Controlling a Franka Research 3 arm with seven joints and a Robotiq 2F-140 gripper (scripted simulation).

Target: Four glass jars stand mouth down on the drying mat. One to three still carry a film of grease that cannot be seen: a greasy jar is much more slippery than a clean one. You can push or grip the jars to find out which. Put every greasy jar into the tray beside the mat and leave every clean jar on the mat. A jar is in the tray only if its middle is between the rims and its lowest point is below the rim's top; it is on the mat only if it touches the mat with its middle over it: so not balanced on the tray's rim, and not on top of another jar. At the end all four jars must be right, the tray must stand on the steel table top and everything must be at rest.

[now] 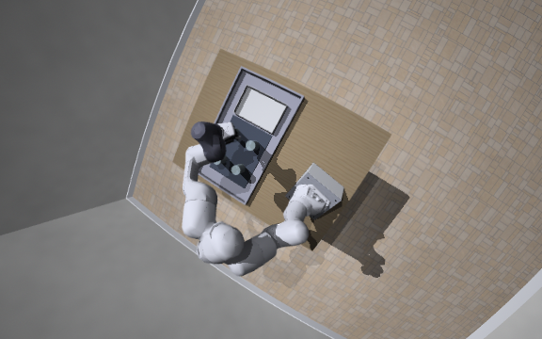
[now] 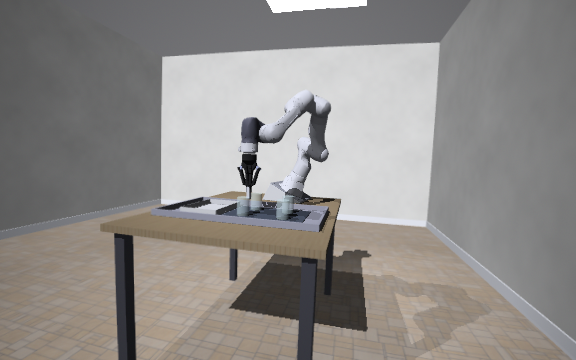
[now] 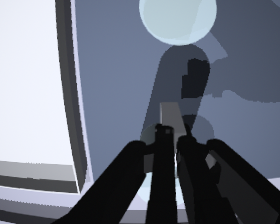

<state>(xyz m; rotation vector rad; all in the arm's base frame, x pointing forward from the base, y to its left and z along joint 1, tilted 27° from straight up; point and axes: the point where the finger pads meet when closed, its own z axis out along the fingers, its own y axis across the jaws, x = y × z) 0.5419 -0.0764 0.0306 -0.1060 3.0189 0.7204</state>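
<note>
Right now the dark drying mat is 110 mm below my hand, 100 mm to the left of it and 30 mm behind it. Round my hand: white tray (220 mm to the right, 100 mm below).
</note>
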